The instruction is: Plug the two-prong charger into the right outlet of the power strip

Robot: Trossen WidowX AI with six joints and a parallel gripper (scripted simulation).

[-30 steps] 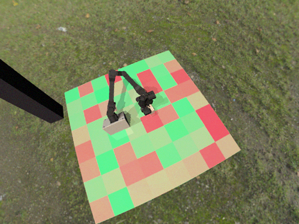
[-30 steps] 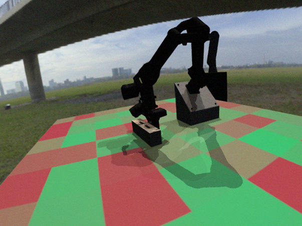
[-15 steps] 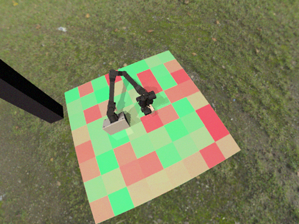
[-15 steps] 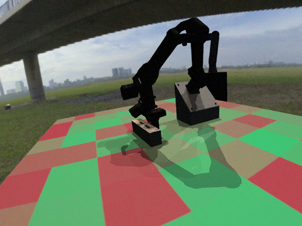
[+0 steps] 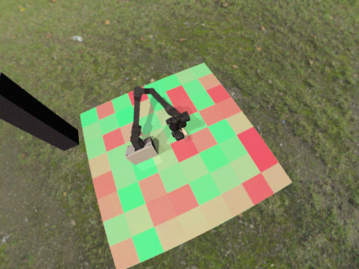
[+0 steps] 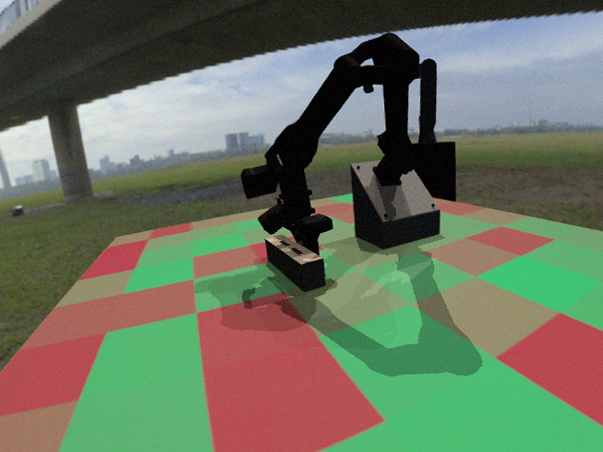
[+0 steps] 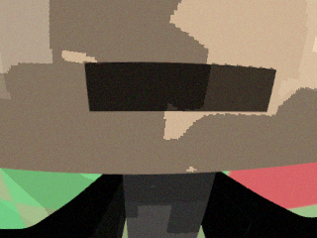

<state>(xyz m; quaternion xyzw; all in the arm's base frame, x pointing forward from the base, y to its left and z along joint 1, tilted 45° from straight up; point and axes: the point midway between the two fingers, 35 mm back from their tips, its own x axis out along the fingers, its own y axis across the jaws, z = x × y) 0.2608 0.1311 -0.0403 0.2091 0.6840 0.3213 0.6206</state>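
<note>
Now: the charger 2 cm ahead of my gripper tip and 1 cm above it.
</note>
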